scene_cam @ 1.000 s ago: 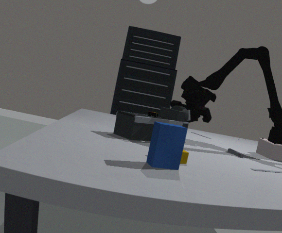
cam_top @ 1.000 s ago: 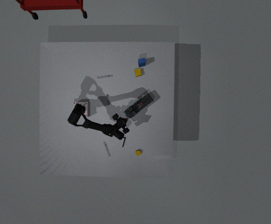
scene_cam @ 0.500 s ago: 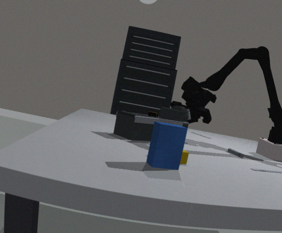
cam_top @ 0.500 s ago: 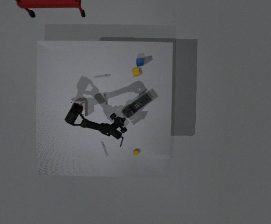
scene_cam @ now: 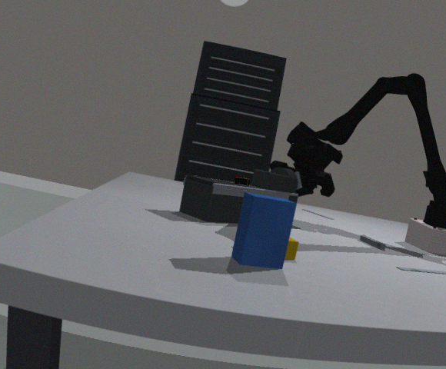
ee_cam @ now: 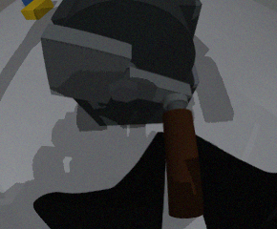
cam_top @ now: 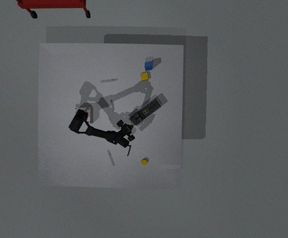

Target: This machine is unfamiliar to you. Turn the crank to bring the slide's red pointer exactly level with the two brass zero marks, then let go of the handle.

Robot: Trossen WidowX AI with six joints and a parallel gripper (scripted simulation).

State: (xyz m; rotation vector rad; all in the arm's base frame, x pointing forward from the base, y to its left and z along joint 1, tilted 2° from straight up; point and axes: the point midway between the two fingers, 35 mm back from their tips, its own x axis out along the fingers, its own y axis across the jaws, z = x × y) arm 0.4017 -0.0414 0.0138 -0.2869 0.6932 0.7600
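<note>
My gripper tip is 20 mm below the brown crank handle, 10 mm to the left of it and 10 mm past it. From my gripper tip the other things lie so: red pointer: 150 mm to the left, 110 mm ahead, 30 mm above; black hex key: 210 mm to the right, 50 mm below, 10 mm behind; yellow block: 440 mm to the left, 40 mm below, 40 mm ahead.
</note>
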